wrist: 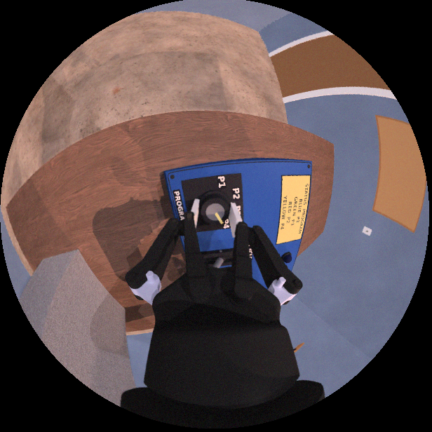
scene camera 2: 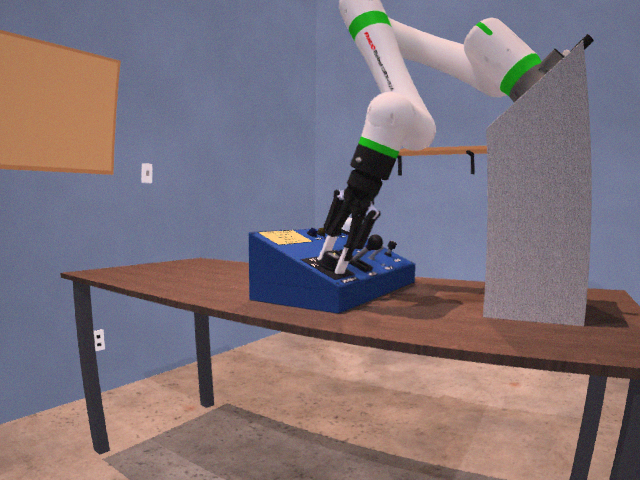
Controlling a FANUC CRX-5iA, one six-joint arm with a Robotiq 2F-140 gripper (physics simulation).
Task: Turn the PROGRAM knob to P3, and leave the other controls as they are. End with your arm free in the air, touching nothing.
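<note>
The PROGRAM knob is a round black knob with a grey cap and a yellow pointer line, on a black plate of the blue sloped console. In the wrist view the pointer aims toward the P4 label. P1 and P2 are readable; the P3 label is mostly hidden by the right finger. My gripper points down at the console, with its pale fingertips on opposite sides of the knob, shut on it. Any small gap at the pads is too fine to tell.
A black ball-topped lever stands close beside the fingers, with a small black switch beyond it. A dark blue button and a yellow status note are on the console. A grey pedestal carries the arm.
</note>
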